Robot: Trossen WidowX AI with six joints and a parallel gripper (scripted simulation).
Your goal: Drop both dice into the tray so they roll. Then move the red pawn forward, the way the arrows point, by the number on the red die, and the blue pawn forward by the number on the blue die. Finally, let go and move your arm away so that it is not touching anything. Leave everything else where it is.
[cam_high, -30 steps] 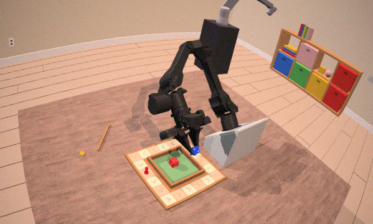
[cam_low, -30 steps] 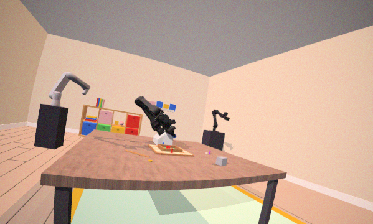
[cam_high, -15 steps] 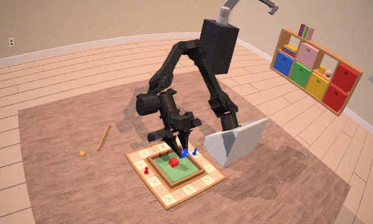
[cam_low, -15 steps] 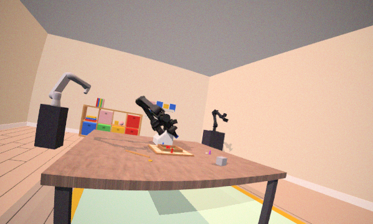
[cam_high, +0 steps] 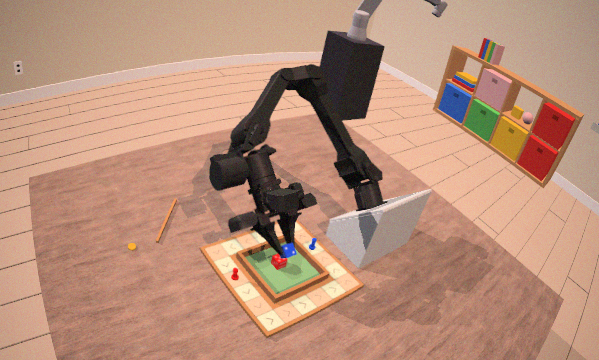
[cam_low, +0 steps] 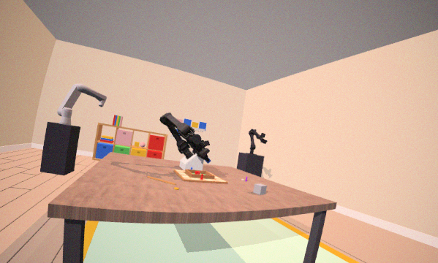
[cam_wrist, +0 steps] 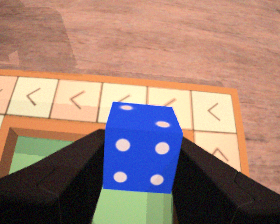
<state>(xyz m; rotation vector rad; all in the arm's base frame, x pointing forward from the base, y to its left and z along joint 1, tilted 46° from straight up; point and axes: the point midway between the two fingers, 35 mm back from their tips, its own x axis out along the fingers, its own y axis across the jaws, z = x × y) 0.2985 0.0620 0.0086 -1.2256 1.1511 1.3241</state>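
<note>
The red pawn lies 9 cm ahead of my gripper tip, 5 cm to the right of it and 9 cm below it. The rest, counted from my gripper tip: purple piece (3 cm behind, 32 cm to the left, 10 cm below); green tray (3 cm behind, 4 cm to the right, 11 cm below); blue pawn (14 cm behind, 7 cm to the right, 9 cm below).
</note>
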